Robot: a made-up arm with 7 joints. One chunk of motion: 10 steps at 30 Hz.
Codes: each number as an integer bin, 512 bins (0 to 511) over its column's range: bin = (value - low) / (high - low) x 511, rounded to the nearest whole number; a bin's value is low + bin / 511 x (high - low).
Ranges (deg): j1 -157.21..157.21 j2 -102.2..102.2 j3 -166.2..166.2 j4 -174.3..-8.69 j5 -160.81..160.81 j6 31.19..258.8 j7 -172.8..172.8
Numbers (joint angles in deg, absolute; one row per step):
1: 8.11 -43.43 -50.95 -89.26 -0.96 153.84 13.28
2: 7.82 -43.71 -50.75 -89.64 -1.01 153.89 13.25
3: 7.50 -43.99 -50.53 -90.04 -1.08 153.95 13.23
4: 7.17 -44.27 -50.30 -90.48 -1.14 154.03 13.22
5: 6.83 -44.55 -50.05 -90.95 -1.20 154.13 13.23
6: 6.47 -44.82 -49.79 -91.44 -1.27 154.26 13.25
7: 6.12 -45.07 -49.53 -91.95 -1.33 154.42 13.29
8: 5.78 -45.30 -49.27 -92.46 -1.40 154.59 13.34
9: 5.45 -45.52 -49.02 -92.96 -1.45 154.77 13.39
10: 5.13 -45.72 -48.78 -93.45 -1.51 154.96 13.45
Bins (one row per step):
1: 269 147 177 262 254 275 275
2: 268 146 177 261 254 275 275
3: 268 146 178 260 254 276 275
4: 267 145 178 259 254 276 275
5: 267 144 179 257 254 276 275
6: 266 143 179 256 253 276 275
7: 265 143 179 254 253 277 275
8: 265 142 180 253 253 277 275
9: 264 142 180 251 253 277 275
10: 264 141 181 249 253 278 275

